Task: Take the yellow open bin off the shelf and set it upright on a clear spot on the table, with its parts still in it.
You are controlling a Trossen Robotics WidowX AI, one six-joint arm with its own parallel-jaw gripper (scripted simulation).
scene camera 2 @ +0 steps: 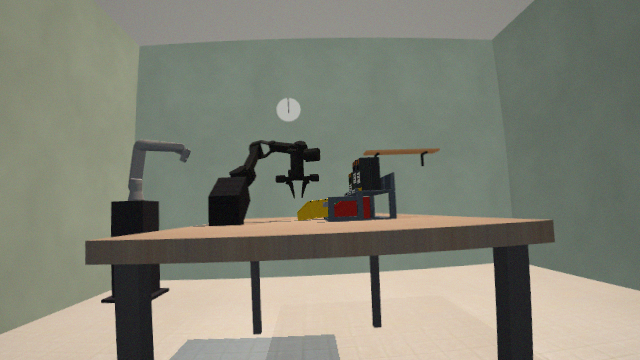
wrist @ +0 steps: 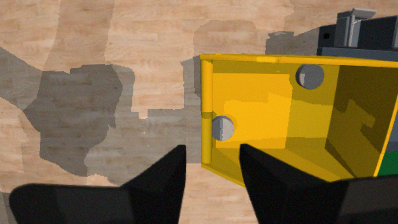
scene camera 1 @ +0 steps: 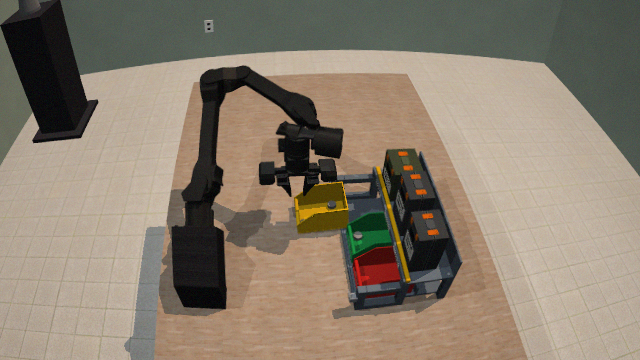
Labels:
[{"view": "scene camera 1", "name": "my gripper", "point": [297, 195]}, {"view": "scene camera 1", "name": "yellow bin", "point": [313, 208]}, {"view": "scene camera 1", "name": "red bin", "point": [377, 266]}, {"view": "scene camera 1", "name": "green bin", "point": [373, 227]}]

